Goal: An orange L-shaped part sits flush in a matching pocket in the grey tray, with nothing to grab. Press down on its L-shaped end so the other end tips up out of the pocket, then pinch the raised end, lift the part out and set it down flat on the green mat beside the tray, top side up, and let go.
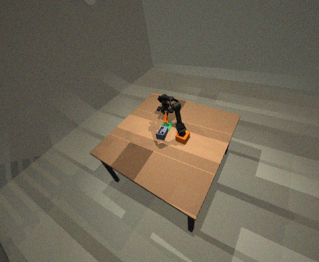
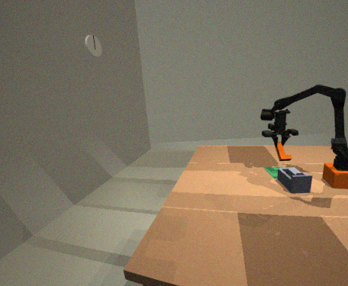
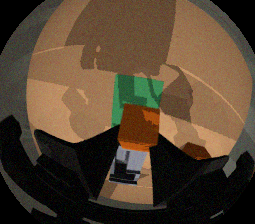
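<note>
Now: gripper tip 20 mm to the right of the green mat and 170 mm above it. Round my gripper tip: orange L-shaped part (20 mm behind, 30 mm to the left, 30 mm below).
</note>
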